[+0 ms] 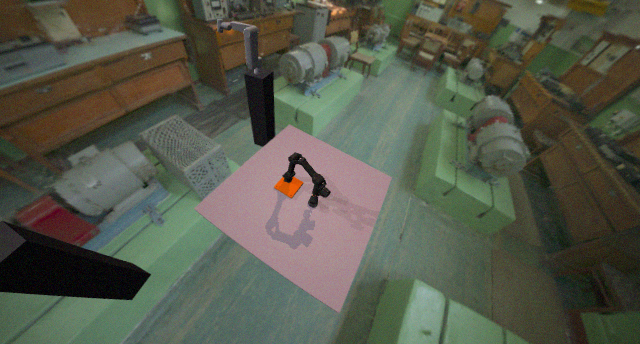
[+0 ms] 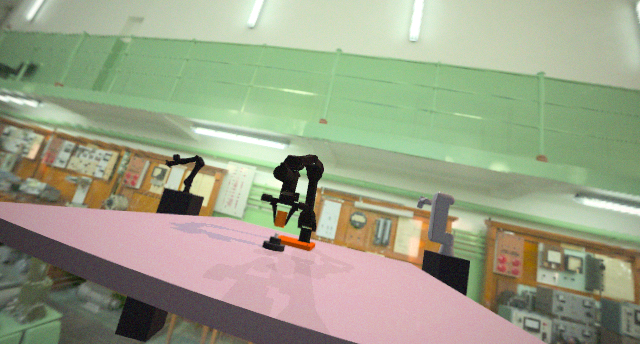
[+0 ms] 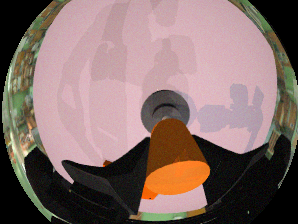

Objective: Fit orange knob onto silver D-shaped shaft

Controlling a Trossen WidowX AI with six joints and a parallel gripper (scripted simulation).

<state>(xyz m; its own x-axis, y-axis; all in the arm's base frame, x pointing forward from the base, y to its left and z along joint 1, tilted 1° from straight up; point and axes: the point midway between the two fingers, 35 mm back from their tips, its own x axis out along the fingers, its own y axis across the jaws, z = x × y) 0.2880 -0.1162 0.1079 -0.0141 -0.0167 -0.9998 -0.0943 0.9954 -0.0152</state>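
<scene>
Now: the round pedestal 60 mm below my gripper tip. Also, from my gripper tip: orange knob: 30 mm above.
</scene>
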